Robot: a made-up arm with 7 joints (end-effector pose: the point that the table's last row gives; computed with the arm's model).
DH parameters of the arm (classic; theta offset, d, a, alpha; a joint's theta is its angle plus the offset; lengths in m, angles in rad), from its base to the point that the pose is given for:
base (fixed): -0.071 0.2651 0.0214 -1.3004
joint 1: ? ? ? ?
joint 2: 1.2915 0.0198 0 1.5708
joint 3: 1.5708 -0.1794 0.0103 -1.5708
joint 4: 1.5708 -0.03 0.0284 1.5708
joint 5: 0 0.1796 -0.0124 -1.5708
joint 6: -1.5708 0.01 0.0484 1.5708
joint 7: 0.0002 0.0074 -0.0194 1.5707
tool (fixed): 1.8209 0.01 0 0
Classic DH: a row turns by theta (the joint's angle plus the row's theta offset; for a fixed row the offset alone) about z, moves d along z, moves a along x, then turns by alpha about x.
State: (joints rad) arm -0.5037 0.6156 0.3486 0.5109 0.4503 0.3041 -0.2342
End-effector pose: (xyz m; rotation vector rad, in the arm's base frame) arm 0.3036 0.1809 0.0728 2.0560 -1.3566 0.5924
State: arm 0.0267 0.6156 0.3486 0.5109 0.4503 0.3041 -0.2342
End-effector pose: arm 0.1480 0.2196 -0.0264 2.1484 -0.9345 0.0815
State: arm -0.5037 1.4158 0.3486 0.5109 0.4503 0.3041 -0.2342
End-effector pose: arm 0.2689 0.2856 0.2763 -2.6016 1.5109 -0.2453
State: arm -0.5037 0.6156 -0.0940 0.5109 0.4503 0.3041 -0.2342
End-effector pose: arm 0.3024 0.1137 0.0263 1.8435 -1.5845 0.1111
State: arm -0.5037 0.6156 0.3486 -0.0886 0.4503 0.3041 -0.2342
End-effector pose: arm 0.3035 0.1221 0.1810 1.9053 -2.0150 0.9080
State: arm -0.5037 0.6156 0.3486 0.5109 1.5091 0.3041 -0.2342
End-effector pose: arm 0.3058 0.1751 0.0621 2.6377 -1.5462 -0.6434
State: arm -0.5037 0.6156 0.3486 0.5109 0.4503 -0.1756 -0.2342
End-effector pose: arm 0.3056 0.1704 0.0809 1.7729 -1.9174 0.6563
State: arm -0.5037 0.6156 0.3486 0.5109 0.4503 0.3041 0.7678
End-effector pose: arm 0.3180 0.1807 0.0576 -2.4162 1.0864 -0.9762
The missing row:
joint 1: -1.3111 0.0139 -0.0297 -1.5708
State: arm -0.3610 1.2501 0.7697 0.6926 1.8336 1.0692 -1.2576
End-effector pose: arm 0.2121 0.3265 0.2485 2.8460 0.5245 0.0666
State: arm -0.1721 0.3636 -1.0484 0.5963 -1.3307 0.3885 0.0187
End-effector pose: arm 0.0733 -0.0193 -0.1191 1.0209 -0.0318 0.2094
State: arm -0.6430 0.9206 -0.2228 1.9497 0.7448 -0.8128 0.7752
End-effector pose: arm 0.1191 0.2701 -0.0241 2.3596 -1.7844 -0.0628
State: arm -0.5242 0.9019 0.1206 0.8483 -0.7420 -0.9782 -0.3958
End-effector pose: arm 0.2581 0.2545 0.0979 1.0287 -2.1785 1.6451
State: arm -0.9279 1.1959 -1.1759 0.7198 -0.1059 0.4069 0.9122
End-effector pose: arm 0.3028 0.2309 0.0609 -2.1133 1.6297 0.0914
